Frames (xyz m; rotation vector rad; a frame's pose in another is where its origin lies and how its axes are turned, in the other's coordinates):
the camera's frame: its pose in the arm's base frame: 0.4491 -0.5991 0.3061 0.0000 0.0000 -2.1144
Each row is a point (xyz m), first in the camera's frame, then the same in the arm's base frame.
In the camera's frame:
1: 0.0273 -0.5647 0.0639
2: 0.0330 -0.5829 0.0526
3: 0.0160 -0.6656 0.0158
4: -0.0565 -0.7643 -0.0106
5: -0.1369 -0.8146 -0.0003
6: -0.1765 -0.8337 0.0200
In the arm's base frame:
1: -0.0483 -0.3304 0.3700
2: -0.0668 -0.3259 0.3587
3: -0.1288 -0.2685 0.3219
4: -0.1758 -0.1554 0.2955
5: -0.1773 -0.0606 0.3058
6: -0.1731 -0.0168 0.3261

